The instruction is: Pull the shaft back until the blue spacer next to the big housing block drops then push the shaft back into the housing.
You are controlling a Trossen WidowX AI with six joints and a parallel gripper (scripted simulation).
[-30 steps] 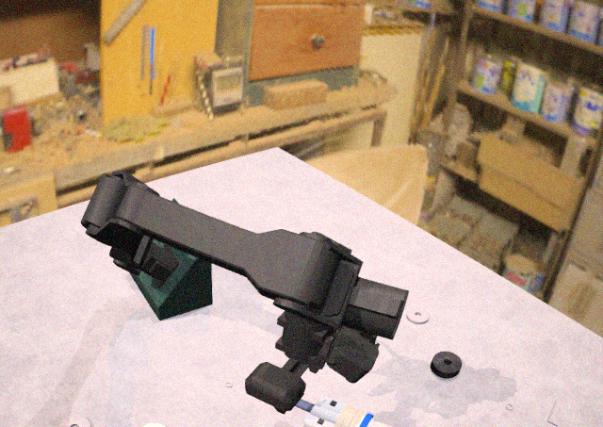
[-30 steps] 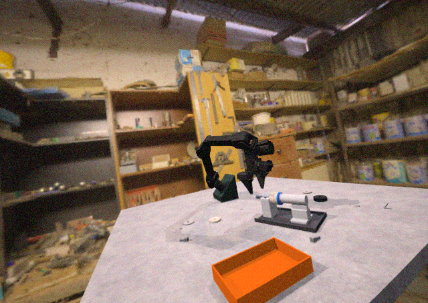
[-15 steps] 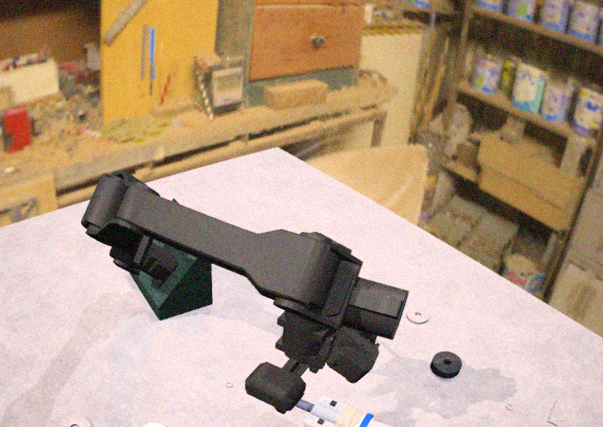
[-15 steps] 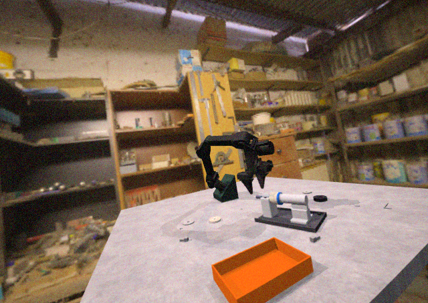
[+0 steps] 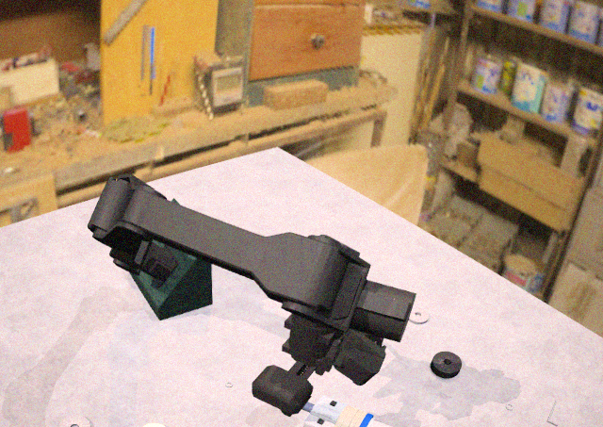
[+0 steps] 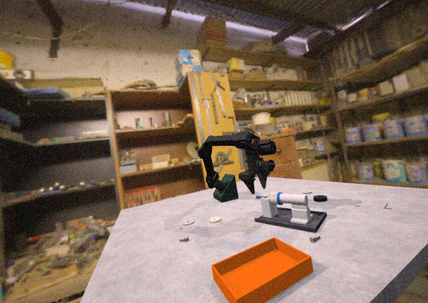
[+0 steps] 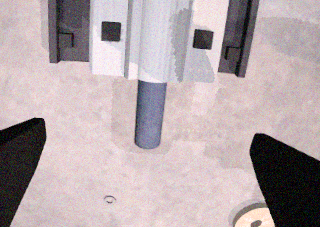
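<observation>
Now: the shaft 6 cm ahead of my gripper tip, 3 cm to the left of it and 3 cm below it. Round my gripper tip: black ring 2 cm ahead, 31 cm to the left, 10 cm below; then white disc 8 cm behind, 20 cm to the right, 10 cm below; then blue spacer 8 cm ahead, 4 cm to the left, 3 cm below.
</observation>
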